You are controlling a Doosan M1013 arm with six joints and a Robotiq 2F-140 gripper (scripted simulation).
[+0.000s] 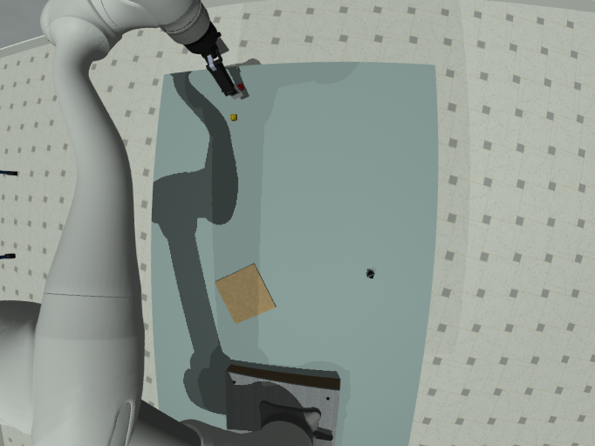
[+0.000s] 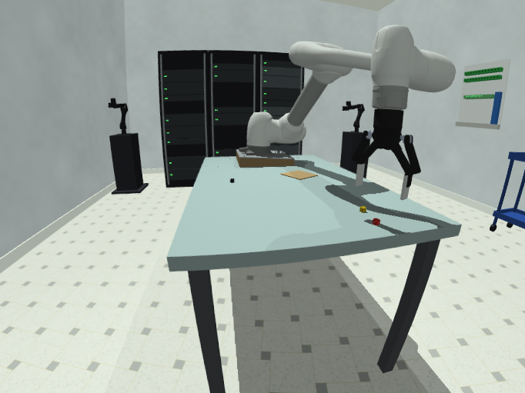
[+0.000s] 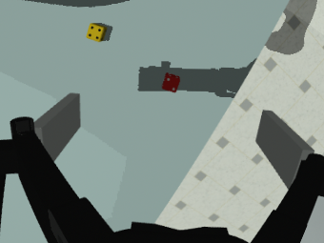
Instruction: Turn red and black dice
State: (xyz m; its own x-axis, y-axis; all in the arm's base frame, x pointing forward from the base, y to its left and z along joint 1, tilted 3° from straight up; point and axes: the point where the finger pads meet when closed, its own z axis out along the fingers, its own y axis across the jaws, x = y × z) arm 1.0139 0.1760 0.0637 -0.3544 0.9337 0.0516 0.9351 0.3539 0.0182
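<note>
My gripper is now 10 cm above the red die and 1 cm to the right of it. From my hand the other things lie so: black die (53 cm behind, 38 cm to the right, 10 cm below); then tan mat (61 cm behind, 11 cm below, 3 cm to the right); then yellow die (10 cm below, 10 cm behind, 2 cm to the left).
</note>
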